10 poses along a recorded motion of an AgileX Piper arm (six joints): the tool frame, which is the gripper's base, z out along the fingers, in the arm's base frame.
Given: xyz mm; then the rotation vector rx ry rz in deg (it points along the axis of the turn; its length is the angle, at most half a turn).
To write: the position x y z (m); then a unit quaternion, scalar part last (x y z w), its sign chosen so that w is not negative. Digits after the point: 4 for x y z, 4 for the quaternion.
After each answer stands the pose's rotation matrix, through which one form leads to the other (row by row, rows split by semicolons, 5 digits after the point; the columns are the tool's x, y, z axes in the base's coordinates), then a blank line. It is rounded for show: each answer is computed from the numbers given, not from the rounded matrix.
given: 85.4 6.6 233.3 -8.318 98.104 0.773
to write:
0.0854 0.0066 0.2333 -0.0640 0.7546 0.0059 0.6530
-0.13892 -0.10433 0.98479; -0.08879 0.99174 0.09254; -0.98632 -0.07459 -0.14703

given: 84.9 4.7 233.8 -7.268 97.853 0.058
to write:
0.0849 0.0047 0.2338 -0.0560 0.7533 0.0004 0.6553
-0.13503 -0.08489 0.98720; -0.08372 0.99374 0.07400; -0.98730 -0.07265 -0.14129

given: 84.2 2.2 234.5 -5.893 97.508 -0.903
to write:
0.0842 0.0022 0.2345 -0.0454 0.7515 -0.0070 0.6581
-0.12969 -0.05911 0.98979; -0.07743 0.99578 0.04932; -0.98853 -0.07024 -0.13372

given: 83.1 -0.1 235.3 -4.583 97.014 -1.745
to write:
0.0831 -0.0001 0.2353 -0.0354 0.7488 -0.0135 0.6617
-0.12175 -0.03515 0.99194; -0.07080 0.99713 0.02664; -0.99003 -0.06699 -0.12389

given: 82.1 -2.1 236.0 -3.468 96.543 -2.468
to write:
0.0821 -0.0021 0.2360 -0.0268 0.7461 -0.0191 0.6650
-0.11414 -0.01463 0.99336; -0.06536 0.99784 0.00718; -0.99131 -0.06411 -0.11485

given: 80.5 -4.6 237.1 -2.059 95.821 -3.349
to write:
0.0805 -0.0046 0.2371 -0.0159 0.7419 -0.0259 0.6698
-0.10231 0.01108 0.99469; -0.05839 0.99815 -0.01712; -0.99304 -0.05984 -0.10148

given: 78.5 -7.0 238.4 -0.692 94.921 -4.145
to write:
0.0785 -0.0070 0.2384 -0.0054 0.7366 -0.0322 0.6755
-0.08734 0.03555 0.99554; -0.05137 0.99787 -0.04014; -0.99485 -0.05465 -0.08533

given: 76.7 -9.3 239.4 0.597 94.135 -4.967
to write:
0.0767 -0.0093 0.2394 0.0046 0.7319 -0.0386 0.6803
-0.07438 0.05934 0.99546; -0.04575 0.99697 -0.06285; -0.99618 -0.05022 -0.07144

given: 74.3 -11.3 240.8 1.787 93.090 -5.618
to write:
0.0743 -0.0113 0.2408 0.0139 0.7256 -0.0438 0.6866
-0.05677 0.08034 0.99515; -0.03992 0.99578 -0.08267; -0.99759 -0.04442 -0.05332

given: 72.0 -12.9 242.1 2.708 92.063 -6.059
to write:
0.0720 -0.0129 0.2421 0.0212 0.7193 -0.0473 0.6928
-0.03927 0.09603 0.99460; -0.03515 0.99462 -0.09742; -0.99861 -0.03879 -0.03568

